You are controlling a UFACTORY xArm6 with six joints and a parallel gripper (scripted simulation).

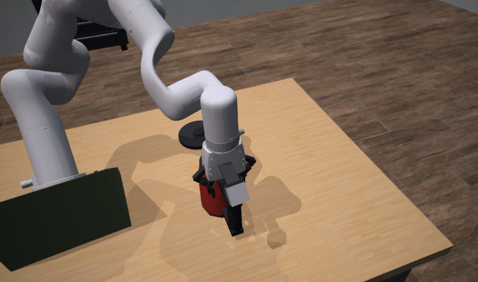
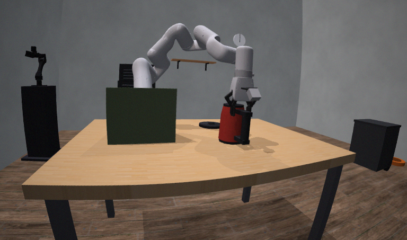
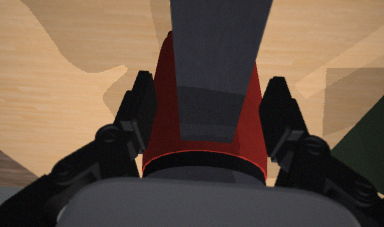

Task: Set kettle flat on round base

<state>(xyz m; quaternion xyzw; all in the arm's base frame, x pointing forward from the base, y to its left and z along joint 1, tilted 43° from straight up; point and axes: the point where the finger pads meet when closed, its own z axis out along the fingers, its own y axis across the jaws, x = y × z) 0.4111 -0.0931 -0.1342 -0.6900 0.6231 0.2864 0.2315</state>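
Right now my hand is 4 cm to the right of the red kettle and 5 cm above it. Round my hand: round black base (1 cm behind, 39 cm to the left, 14 cm below).
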